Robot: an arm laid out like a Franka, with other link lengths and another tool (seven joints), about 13 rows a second.
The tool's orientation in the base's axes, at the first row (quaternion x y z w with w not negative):
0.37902, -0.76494, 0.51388, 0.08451
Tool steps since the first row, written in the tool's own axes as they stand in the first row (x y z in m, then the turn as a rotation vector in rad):
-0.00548, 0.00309, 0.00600, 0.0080, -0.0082, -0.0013
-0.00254, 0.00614, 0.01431, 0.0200, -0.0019, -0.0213
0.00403, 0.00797, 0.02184, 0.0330, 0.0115, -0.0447
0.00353, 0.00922, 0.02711, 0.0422, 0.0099, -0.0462
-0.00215, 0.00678, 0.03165, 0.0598, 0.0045, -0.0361
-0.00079, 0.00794, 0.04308, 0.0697, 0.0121, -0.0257
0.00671, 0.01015, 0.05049, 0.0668, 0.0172, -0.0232
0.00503, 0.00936, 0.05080, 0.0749, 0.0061, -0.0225
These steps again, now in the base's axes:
0.00333, -0.00183, -0.00782, -0.0005, -0.0044, 0.0107
0.00140, -0.00978, -0.01230, -0.0182, 0.0079, 0.0215
-0.00244, -0.01909, -0.01366, -0.0423, 0.0239, 0.0293
-0.00156, -0.02309, -0.01723, -0.0481, 0.0203, 0.0359
0.00522, -0.02460, -0.02049, -0.0542, 0.0020, 0.0443
0.00647, -0.03477, -0.02586, -0.0634, -0.0103, 0.0392
0.00169, -0.04436, -0.02695, -0.0642, -0.0100, 0.0329
0.00347, -0.04394, -0.02739, -0.0622, -0.0167, 0.0448

